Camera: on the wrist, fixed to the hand. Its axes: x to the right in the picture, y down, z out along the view.
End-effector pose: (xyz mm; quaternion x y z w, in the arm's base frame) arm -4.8 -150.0 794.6 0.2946 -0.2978 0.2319 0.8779
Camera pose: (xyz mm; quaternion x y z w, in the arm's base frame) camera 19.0 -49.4 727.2 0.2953 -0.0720 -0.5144 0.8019
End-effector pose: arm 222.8 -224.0 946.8 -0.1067 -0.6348 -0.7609 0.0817
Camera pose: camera 228.3 -346.9 956.6 -0.3273 0.4070 0.6735 0.5231
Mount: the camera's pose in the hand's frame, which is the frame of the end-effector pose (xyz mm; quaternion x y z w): -4.1 32.9 -118.9 -0.1469 -0.0444 -0.7043 0.6932
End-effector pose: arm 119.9 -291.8 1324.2 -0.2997 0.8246 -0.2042 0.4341
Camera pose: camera 11.6 -255.7 1371.2 -0.8613 0.3712 -0.3128 0.1497
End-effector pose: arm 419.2 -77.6 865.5 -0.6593 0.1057 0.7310 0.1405
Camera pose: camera 519.3 -149.1 855.7 -0.5196 -0.5047 0.4526 0.5201
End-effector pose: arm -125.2 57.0 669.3 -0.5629 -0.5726 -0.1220 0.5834
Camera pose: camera -37.5 -28.7 683.4 -0.0780 -0.8013 -0.5546 0.2104
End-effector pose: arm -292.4 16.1 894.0 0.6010 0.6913 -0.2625 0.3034
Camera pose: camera -271.8 104.5 977.7 -0.1265 0.9275 -0.3208 0.1444
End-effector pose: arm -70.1 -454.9 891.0 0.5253 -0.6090 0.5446 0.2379
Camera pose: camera -131.9 -349.5 908.8 0.7822 -0.1427 0.0972 0.5986
